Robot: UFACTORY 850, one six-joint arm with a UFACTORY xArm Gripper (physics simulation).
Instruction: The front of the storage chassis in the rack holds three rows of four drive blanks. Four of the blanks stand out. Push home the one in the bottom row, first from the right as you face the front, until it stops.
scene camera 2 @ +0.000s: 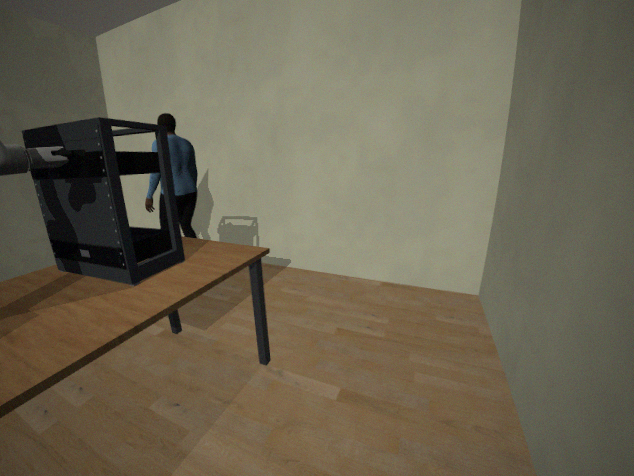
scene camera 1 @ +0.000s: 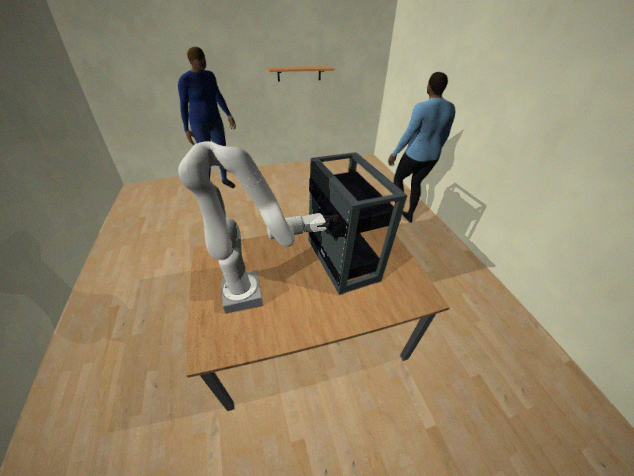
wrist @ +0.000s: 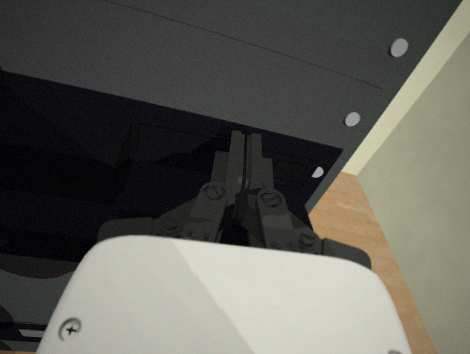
rack: scene camera 2; scene camera 1; wrist 116,116
same spot on rack: (scene camera 2: pixel 82 203) = (scene camera 1: pixel 329 232)
